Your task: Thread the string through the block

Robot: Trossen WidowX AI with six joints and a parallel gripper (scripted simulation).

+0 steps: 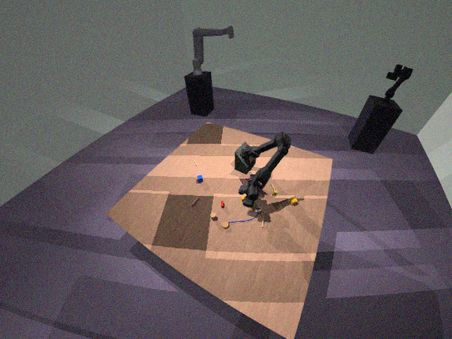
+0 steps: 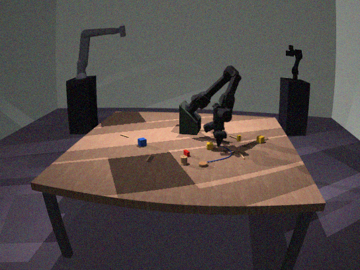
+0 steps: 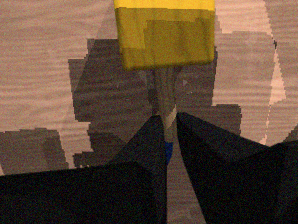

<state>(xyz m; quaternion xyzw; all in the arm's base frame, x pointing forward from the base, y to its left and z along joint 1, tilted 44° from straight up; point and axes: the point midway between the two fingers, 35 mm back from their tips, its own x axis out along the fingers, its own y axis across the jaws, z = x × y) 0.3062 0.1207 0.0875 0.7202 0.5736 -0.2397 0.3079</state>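
Now: gripper tip 90 mm short of the red piece and 170 mm to the left of it. The rest, counted from my gripper tip: blue cube: 50 mm behind, 410 mm to the right; wooden cylinder: 190 mm ahead, 180 mm to the right; round wooden button: 210 mm ahead, 90 mm to the right, 10 mm below.
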